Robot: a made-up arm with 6 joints. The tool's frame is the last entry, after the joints.
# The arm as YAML. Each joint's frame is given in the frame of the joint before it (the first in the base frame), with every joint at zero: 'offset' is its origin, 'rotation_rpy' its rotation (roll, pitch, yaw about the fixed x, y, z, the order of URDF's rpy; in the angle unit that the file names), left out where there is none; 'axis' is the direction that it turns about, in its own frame. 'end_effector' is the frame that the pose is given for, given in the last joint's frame.
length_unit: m
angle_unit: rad
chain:
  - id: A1
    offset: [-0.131, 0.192, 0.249]
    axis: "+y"
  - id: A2
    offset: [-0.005, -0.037, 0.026]
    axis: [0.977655, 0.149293, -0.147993]
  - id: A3
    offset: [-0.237, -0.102, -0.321]
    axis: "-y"
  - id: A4
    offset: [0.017, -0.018, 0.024]
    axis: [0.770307, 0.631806, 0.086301]
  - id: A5
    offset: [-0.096, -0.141, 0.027]
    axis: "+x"
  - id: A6
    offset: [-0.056, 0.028, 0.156]
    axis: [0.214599, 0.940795, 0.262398]
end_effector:
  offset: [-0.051, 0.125, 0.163]
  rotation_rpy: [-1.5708, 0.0, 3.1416]
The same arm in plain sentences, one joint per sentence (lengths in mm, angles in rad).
The arm has six revolute joints in a row. What follows holds with every joint at zero, and every direction is one of the base frame's.
The first joint lies 131.0 mm along -x and 192.0 mm along +y and 249.0 mm along +z from the base frame's origin and rotates about +y.
The second joint lies 5.0 mm along -x and 37.0 mm along -y and 26.0 mm along +z from the first joint and rotates about the direction (0.977655, 0.149293, -0.147993).
The third joint lies 237.0 mm along -x and 102.0 mm along -y and 321.0 mm along -z from the second joint and rotates about -y.
The fourth joint lies 17.0 mm along +x and 18.0 mm along -y and 24.0 mm along +z from the third joint and rotates about the direction (0.770307, 0.631806, 0.086301).
The fifth joint lies 96.0 mm along -x and 141.0 mm along -y and 27.0 mm along +z from the fourth joint and rotates about +x.
The sixth joint lies 56.0 mm along -x and 28.0 mm along +y and 156.0 mm along +z from the fifth joint and rotates about the direction (0.214599, 0.940795, 0.262398).
The tool frame, which is the frame that the pose is given for, lies 51.0 mm along -x and 125.0 mm along +y and 163.0 mm along +z from the sixth joint; its axes are the base frame's turned by roll -1.5708, pitch 0.0000 and yaw -3.1416 rad (as in URDF: about the fixed x, then y, then z).

